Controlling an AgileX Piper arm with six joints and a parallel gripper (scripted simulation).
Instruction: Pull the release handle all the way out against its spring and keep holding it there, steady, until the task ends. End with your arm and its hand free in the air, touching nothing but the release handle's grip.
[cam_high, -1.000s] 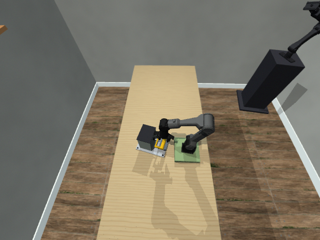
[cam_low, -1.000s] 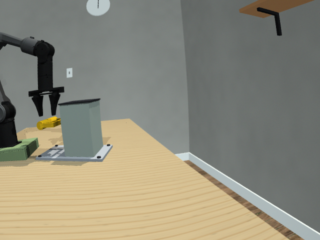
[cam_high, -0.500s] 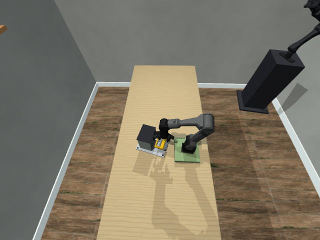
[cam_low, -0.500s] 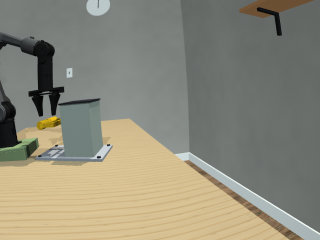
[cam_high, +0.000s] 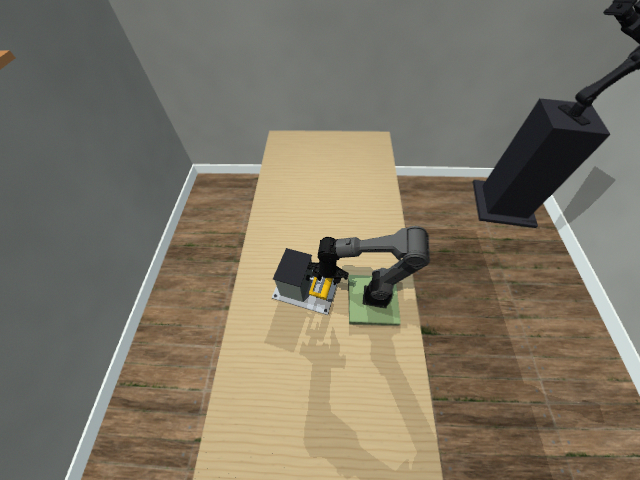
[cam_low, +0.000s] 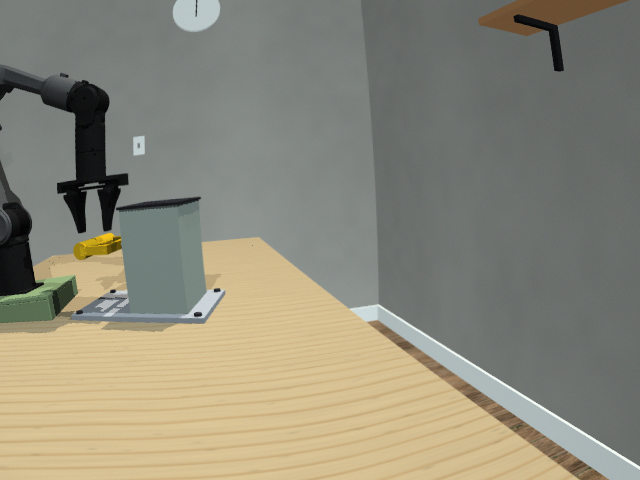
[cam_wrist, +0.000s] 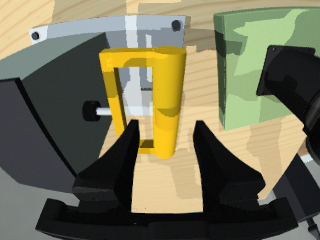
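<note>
Right now my hand is 13 cm above the metal base plate, 9 cm short of it and 1 cm to the left of it.
</note>
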